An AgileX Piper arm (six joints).
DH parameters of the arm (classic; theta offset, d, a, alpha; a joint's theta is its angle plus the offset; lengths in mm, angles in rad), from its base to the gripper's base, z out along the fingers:
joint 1: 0 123 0 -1.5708
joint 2: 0.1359 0 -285 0
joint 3: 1.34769 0 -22 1.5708
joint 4: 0 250.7 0 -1.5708
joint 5: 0 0 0 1.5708
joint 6: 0 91 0 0
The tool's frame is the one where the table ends.
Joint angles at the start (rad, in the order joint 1, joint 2, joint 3, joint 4, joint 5, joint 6):
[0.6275, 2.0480, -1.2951, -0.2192, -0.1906, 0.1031]
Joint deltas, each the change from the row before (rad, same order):
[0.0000, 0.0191, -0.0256, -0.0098, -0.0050, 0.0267]
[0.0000, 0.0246, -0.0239, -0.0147, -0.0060, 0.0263]
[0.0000, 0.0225, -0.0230, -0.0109, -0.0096, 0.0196]
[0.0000, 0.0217, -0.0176, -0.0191, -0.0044, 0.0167]
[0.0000, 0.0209, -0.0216, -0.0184, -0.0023, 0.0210]
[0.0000, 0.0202, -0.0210, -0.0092, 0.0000, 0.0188]
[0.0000, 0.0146, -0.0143, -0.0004, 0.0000, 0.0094]
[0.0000, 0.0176, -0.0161, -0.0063, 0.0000, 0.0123]
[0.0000, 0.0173, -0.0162, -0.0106, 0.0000, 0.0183]
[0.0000, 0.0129, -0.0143, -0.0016, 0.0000, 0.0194]
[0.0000, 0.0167, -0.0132, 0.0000, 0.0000, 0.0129]
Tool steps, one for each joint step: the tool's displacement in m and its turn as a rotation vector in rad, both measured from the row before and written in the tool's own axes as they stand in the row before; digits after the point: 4 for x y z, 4 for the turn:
[-0.0018, -0.0002, 0.0055, -0.0018, -0.0112, 0.0168]
[0.0010, 0.0002, 0.0069, -0.0038, -0.0048, 0.0119]
[0.0003, 0.0001, 0.0063, -0.0037, -0.0096, 0.0089]
[0.0025, 0.0003, 0.0059, -0.0051, 0.0005, -0.0017]
[0.0012, 0.0002, 0.0058, -0.0043, -0.0022, 0.0030]
[0.0014, -0.0001, 0.0055, -0.0019, -0.0004, 0.0098]
[0.0013, -0.0002, 0.0040, -0.0001, 0.0003, 0.0090]
[0.0021, -0.0001, 0.0047, -0.0014, 0.0018, 0.0062]
[0.0020, 0.0000, 0.0046, -0.0023, 0.0017, 0.0080]
[0.0008, -0.0002, 0.0035, -0.0003, -0.0013, 0.0177]
[0.0029, -0.0002, 0.0043, -0.0001, 0.0035, 0.0131]

